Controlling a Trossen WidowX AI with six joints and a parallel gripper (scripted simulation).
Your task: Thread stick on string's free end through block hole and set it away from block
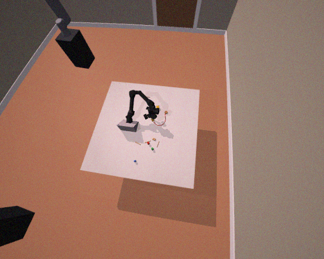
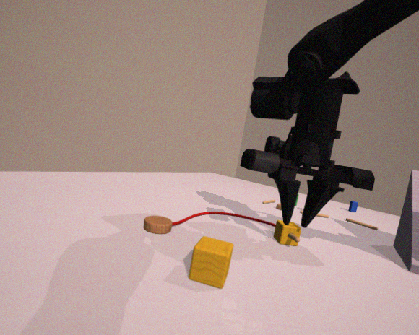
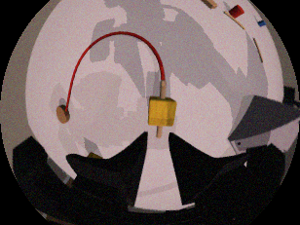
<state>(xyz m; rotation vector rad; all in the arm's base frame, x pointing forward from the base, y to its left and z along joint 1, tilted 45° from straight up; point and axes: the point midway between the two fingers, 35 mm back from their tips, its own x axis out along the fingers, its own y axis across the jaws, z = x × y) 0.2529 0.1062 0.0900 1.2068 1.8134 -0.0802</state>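
Now: gripper tip 3 cm to the left of the thin wooden stick, 2 cm short of it and 2 cm above it. From my gripper tip the other things lie so: short wooden piece: 27 cm to the right, 10 cm ahead, 3 cm below; then yellow block: 17 cm to the left, 3 cm ahead, 2 cm below; then round wooden button: 15 cm ahead, 13 cm to the left, 3 cm below.
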